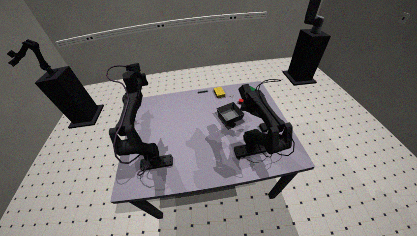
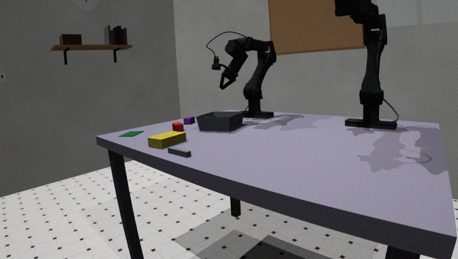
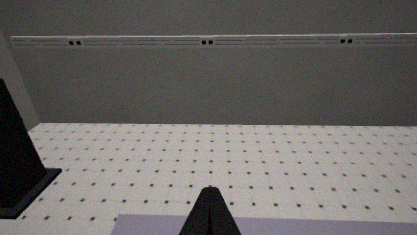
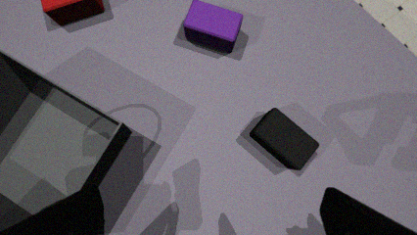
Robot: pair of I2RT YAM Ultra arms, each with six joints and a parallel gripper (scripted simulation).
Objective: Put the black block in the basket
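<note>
The black block is 2 cm behind my right hand, 9 cm to the right of it and 15 cm below it. The rest, counted from my right hand: grey basket 14 cm ahead, 12 cm to the left, 15 cm below; then red block 26 cm ahead, 1 cm to the right, 15 cm below; then purple block 12 cm ahead, 12 cm to the right, 15 cm below.
</note>
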